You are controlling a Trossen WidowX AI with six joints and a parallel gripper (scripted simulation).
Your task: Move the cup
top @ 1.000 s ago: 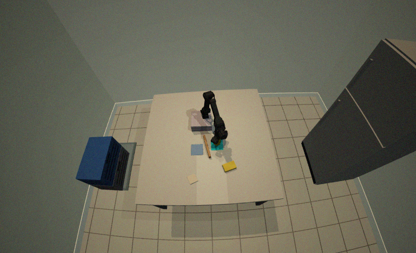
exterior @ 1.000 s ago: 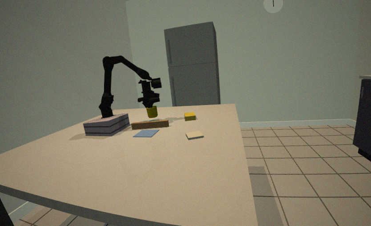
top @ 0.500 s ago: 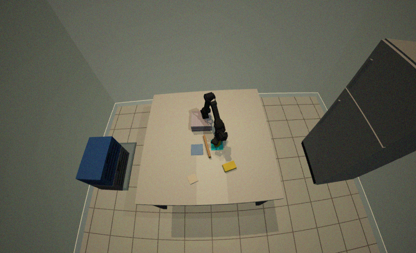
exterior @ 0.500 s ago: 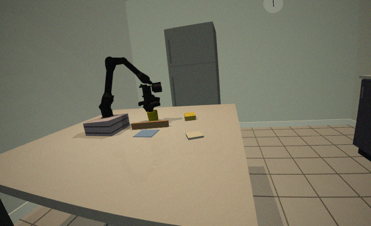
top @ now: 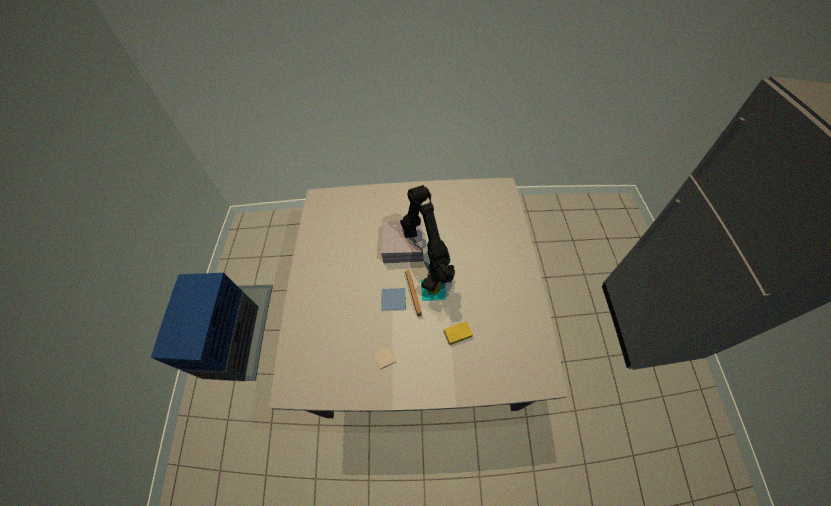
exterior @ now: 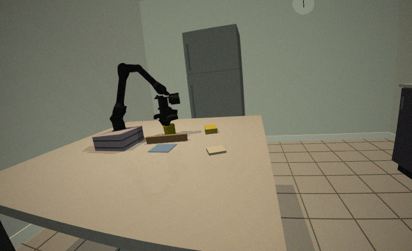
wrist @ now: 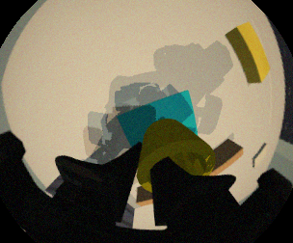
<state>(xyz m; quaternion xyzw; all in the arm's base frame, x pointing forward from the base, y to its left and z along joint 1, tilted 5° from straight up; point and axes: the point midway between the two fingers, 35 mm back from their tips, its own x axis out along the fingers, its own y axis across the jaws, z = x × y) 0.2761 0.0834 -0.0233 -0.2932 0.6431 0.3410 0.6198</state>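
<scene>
Right now my gripper tip is 2 cm short of the teal pad, 2 cm to the left of it and 5 cm above it. Also, from my gripper tip: wooden stick 3 cm ahead, 12 cm to the right, 3 cm below; then cream block 32 cm ahead, 29 cm to the right, 3 cm below.
</scene>
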